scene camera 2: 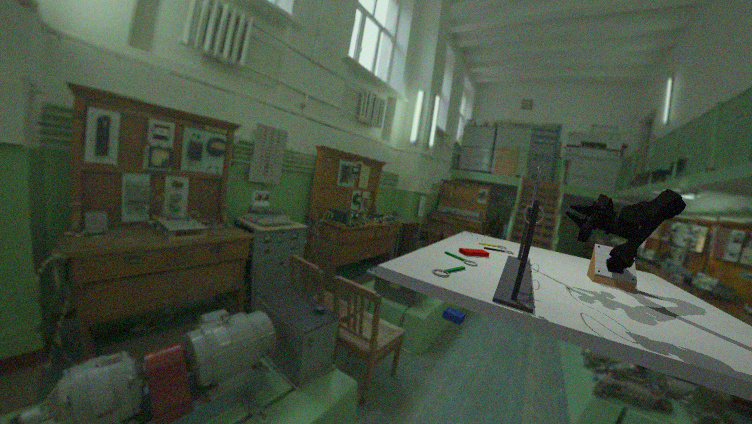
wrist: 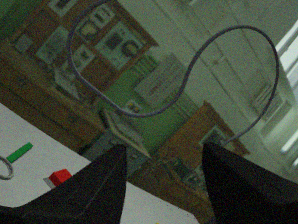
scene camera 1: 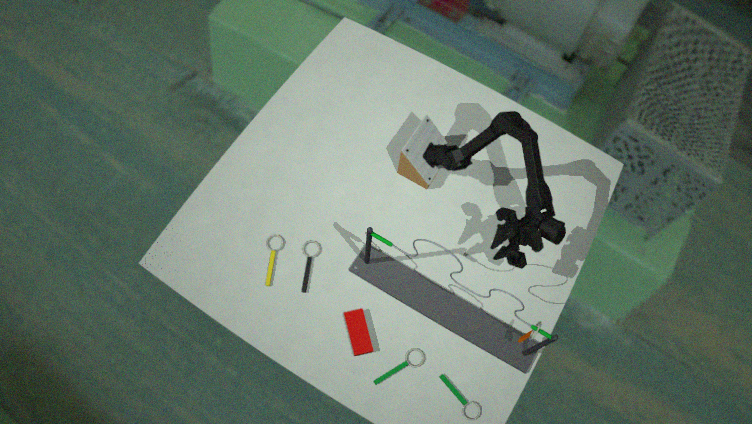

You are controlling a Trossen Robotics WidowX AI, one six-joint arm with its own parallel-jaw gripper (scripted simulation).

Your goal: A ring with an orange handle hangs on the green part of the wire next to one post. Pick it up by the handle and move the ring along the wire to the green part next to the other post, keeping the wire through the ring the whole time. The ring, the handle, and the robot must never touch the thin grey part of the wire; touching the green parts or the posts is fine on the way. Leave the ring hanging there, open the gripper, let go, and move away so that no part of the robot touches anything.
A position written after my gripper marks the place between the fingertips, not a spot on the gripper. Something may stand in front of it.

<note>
In view: my gripper (scene camera 1: 492,253) and a red block (scene camera 1: 357,327).
My gripper also shows in scene camera 2 (scene camera 2: 568,209) and in the wrist view (wrist: 164,153).
</note>
